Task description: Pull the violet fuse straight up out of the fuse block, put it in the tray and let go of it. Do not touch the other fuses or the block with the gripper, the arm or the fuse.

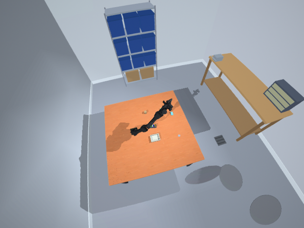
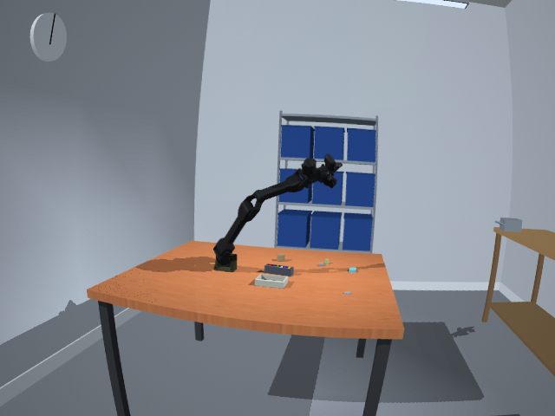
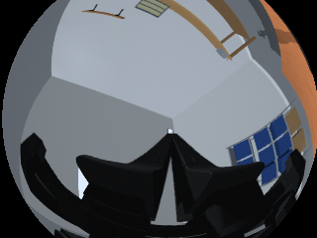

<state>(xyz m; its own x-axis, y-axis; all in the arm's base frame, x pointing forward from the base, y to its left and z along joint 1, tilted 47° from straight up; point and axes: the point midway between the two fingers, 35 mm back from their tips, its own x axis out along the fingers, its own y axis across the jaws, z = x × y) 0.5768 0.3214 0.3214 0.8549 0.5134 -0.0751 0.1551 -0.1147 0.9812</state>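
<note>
My gripper tip is now 310 mm past the violet fuse and 530 mm above it. From my gripper tip the other things lie so: white tray: 300 mm behind, 190 mm to the right, 560 mm below.
</note>
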